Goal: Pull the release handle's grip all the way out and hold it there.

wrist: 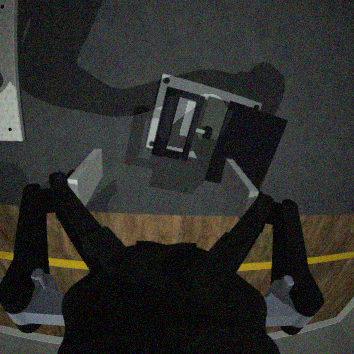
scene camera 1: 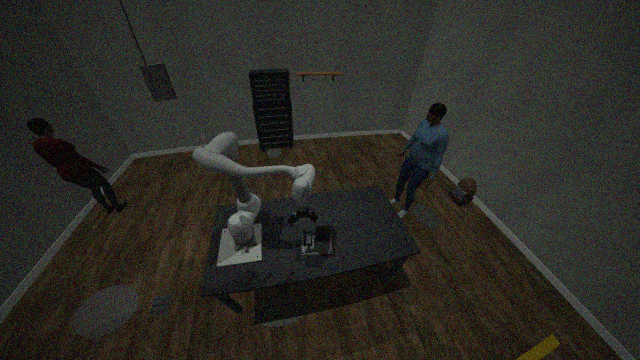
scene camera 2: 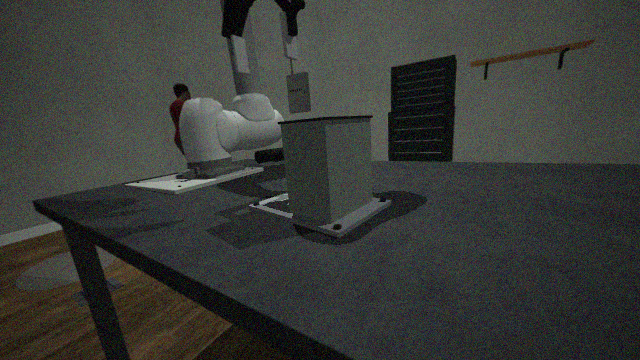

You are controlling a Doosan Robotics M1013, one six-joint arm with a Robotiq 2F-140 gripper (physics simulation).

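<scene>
The release handle's housing (scene camera 1: pixel 326 234) (scene camera 2: pixel 327 165) (wrist: pixel 255 142) is a grey-green box with a black top, on a light base plate (scene camera 1: pixel 320 256) (scene camera 2: pixel 361 213) (wrist: pixel 215 90) with dark bolts. In the wrist view its grip (wrist: pixel 163 122) looks like a dark rectangular frame left of the housing, with a small light pin and dark knob between them. The housing hides the grip in scene camera 2, and how far out it stands is unclear. My gripper (scene camera 1: pixel 303 222) (scene camera 2: pixel 267 62) (wrist: pixel 163 166) is open and empty, above the fixture and apart from it, its fingers spread wide.
The fixture stands on a dark table (scene camera 1: pixel 370 215) (scene camera 2: pixel 475 250) (wrist: pixel 310 60). The arm's white mounting plate (scene camera 1: pixel 225 255) (scene camera 2: pixel 175 188) (wrist: pixel 11 115) lies to its left. A person in blue (scene camera 1: pixel 431 140) stands behind the table's right side; a person in red (scene camera 1: pixel 60 155) stands farther left.
</scene>
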